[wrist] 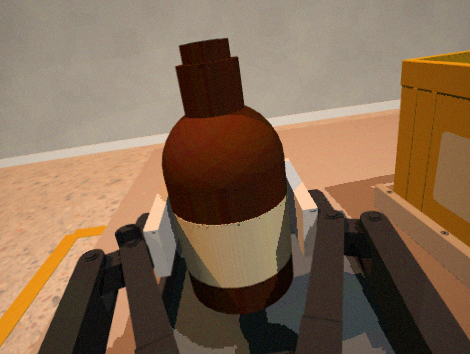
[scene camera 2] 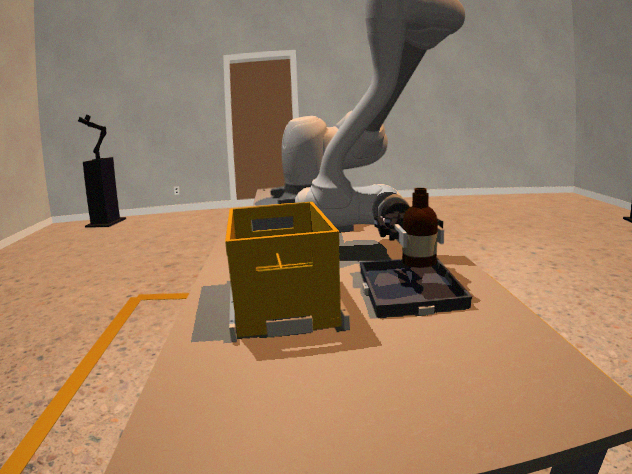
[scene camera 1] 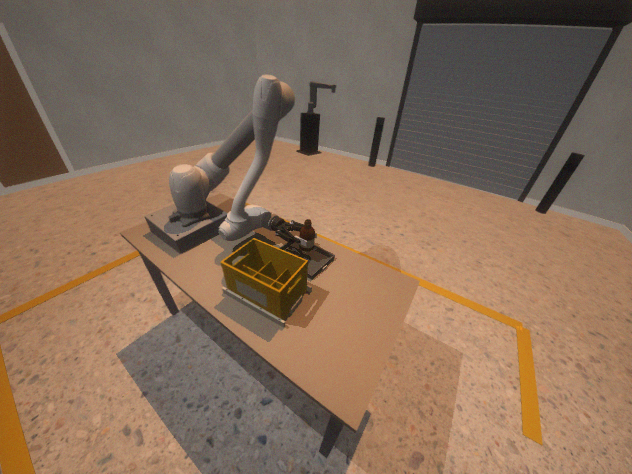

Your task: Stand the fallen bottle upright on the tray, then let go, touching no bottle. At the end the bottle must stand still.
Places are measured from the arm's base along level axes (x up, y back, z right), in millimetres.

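Pixels of known places: gripper, fingertip midpoint: (scene camera 2: 424,238) (scene camera 1: 311,239); arm's base at its link origin: (scene camera 1: 194,214).
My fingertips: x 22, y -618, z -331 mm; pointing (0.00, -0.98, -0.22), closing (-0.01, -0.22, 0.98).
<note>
Ahead of a thing's pixels: the offset from my fingertips to its top centre. "*": to the spot under its first point. Level surfaces: height alone.
The brown bottle with a cream label @[dx +97, dy +26, dz +6 mm] (scene camera 1: 307,234) (scene camera 2: 420,223) (wrist: 227,170) is upright or nearly so in both scene views; it looks slightly slanted in the wrist view. My gripper (scene camera 1: 305,239) (scene camera 2: 421,234) (wrist: 229,185) is shut on it, with one pale finger pad on each side at about label height. The black tray @[* dx -106, dy -102, dz +4 mm] (scene camera 1: 324,267) (scene camera 2: 423,307) lies on the table, and the bottle's base is over its rear part, low down. I cannot tell whether the base touches the tray floor. No other bottle can be made out.
A yellow divided crate @[dx +56, dy -44, dz +288 mm] (scene camera 1: 278,301) (scene camera 2: 285,290) (wrist: 420,150) stands beside the tray, held by pale rails at its foot. It is to the right in the wrist view. The table @[dx -119 mm] (scene camera 1: 352,326) (scene camera 2: 387,387) also carries the robot's base (scene camera 1: 178,234).
</note>
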